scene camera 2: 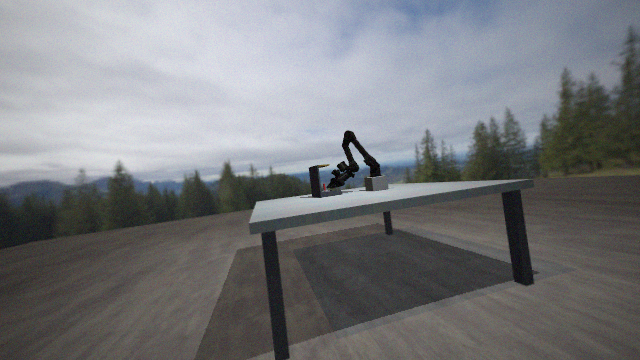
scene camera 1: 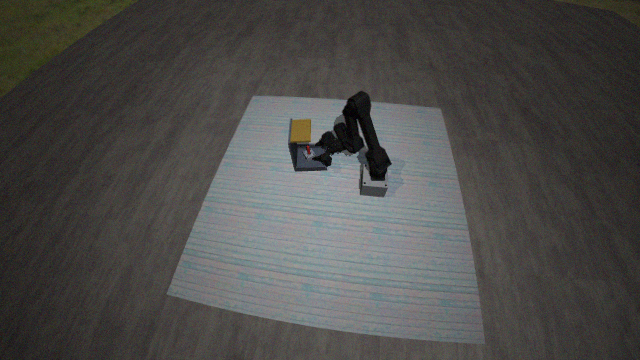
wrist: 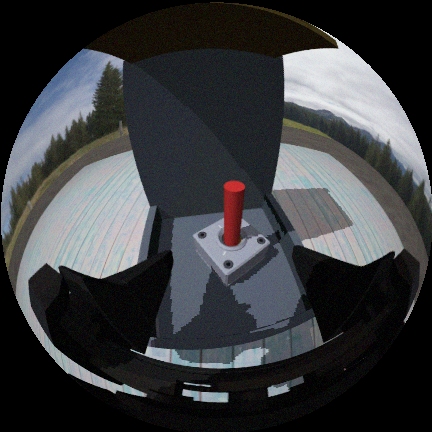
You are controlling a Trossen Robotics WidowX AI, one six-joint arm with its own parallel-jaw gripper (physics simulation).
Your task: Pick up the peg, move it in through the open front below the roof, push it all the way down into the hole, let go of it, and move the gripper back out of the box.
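Pixels of known places: gripper, fingertip midpoint: [scene camera 2: 328, 188] [scene camera 1: 314, 151] [wrist: 234, 255]; arm's base, origin of the base link: [scene camera 2: 376, 176] [scene camera 1: 377, 174].
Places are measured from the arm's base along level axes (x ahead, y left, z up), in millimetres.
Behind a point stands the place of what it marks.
The red peg [scene camera 1: 308, 150] {y -171, x 332, z -32 mm} [scene camera 2: 324, 187] {y -170, x 335, z -36 mm} [wrist: 233, 212] {y -175, x 326, z -25 mm} stands about upright in the hole of a light grey square block [wrist: 215, 257] {y -160, x 313, z -61 mm}. Much of the peg shows above the block; how deep its lower end sits is hidden. The block lies on the floor of the dark box [scene camera 1: 310, 169] {y -84, x 321, z -81 mm} [scene camera 2: 315, 182] {y -146, x 408, z 9 mm} [wrist: 190, 300] {y -134, x 285, z -90 mm}. The yellow roof [scene camera 1: 300, 131] {y -154, x 355, z 125 mm} [scene camera 2: 322, 165] {y -106, x 356, z 121 mm} [wrist: 210, 30] is above the back part. My gripper [scene camera 1: 317, 152] {y -172, x 303, z -44 mm} [scene camera 2: 329, 187] {y -172, x 303, z -44 mm} [wrist: 234, 255] {y -172, x 303, z -44 mm} is open and empty. In the wrist view its fingers are spread wide, left and right of the block, apart from the peg and nearer the camera.
The dark back wall [wrist: 200, 130] {y -156, x 399, z 19 mm} of the box rises behind the peg. Low side rims [wrist: 148, 235] {y -94, x 346, z -65 mm} edge the box floor. The arm's grey base block [scene camera 1: 373, 188] {y 61, x 21, z -23 mm} [scene camera 2: 376, 183] {y 58, x 45, z -48 mm} stands to the right on the pale striped table top [scene camera 1: 320, 250] {y 326, x 260, z -99 mm} [scene camera 2: 400, 195] {y 501, x 233, z -98 mm}.
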